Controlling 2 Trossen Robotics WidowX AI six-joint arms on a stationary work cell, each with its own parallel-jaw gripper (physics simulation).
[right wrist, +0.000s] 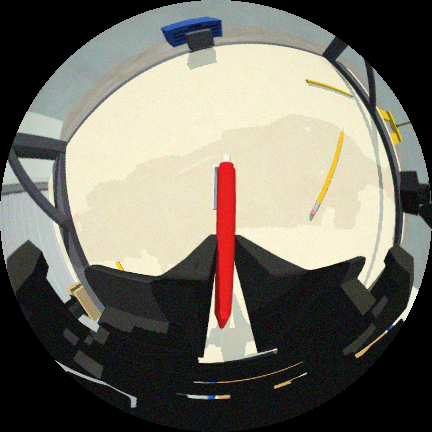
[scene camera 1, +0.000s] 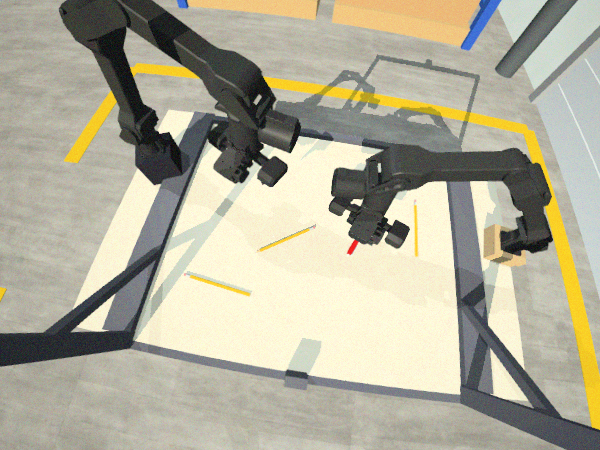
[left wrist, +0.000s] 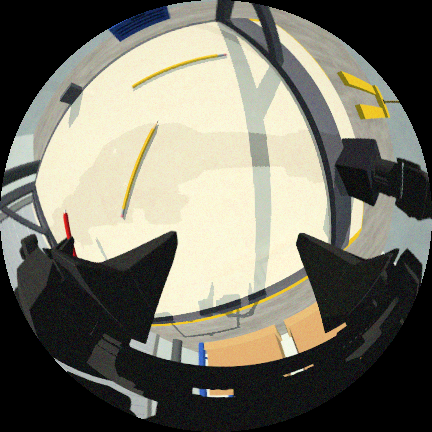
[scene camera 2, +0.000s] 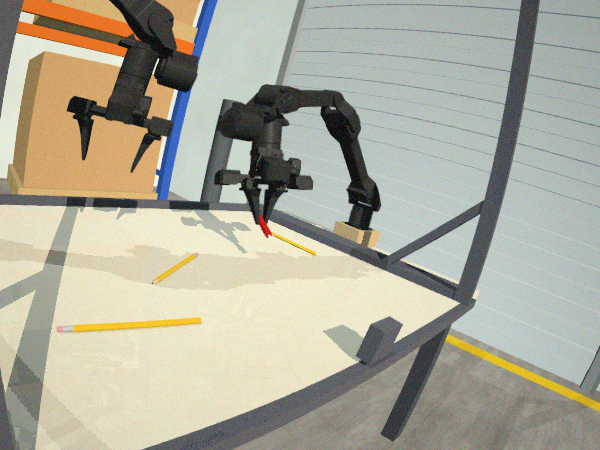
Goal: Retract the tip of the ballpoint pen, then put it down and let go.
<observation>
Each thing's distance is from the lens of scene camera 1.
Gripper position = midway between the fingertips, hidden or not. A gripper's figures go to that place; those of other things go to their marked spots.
left gripper [scene camera 1: 249, 173]: 63 cm
right gripper [scene camera 1: 358, 237]: 64 cm
tan block [scene camera 1: 491, 250]: 88 cm
</observation>
